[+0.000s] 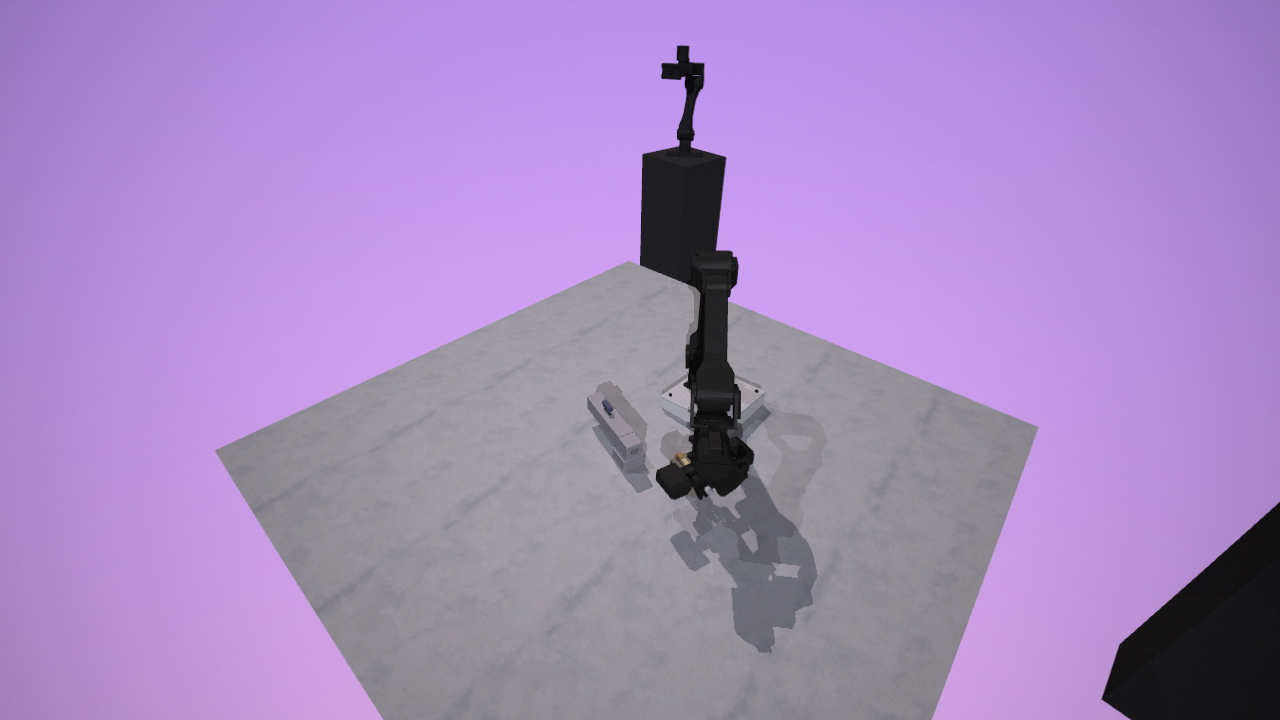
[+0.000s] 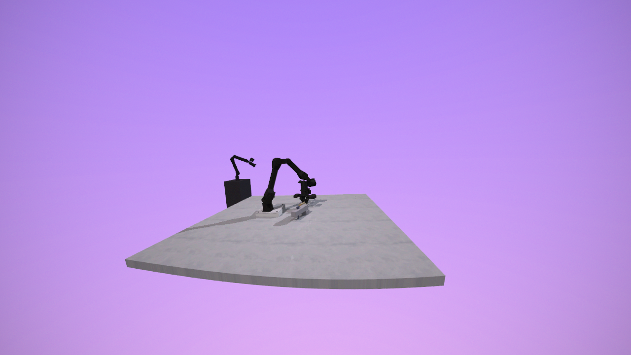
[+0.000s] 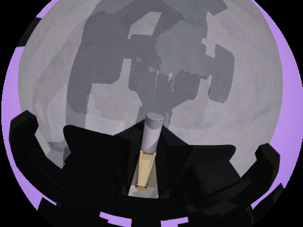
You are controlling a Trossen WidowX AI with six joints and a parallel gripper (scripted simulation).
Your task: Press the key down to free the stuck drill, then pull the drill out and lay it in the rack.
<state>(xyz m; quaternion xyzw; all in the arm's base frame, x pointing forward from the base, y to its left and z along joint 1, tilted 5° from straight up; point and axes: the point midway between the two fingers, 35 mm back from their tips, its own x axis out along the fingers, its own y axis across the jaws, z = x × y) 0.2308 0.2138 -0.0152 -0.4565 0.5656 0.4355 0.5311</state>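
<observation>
Right now the drill is 10 mm behind my gripper tip, 40 mm to the right of it and 30 mm above it. Also, from my gripper tip: rack: 10 mm behind, 50 mm to the right, 10 mm above; long grey block: 30 mm ahead, 230 mm to the right, 30 mm above; key: 20 mm ahead, 260 mm to the right, 40 mm above.
</observation>
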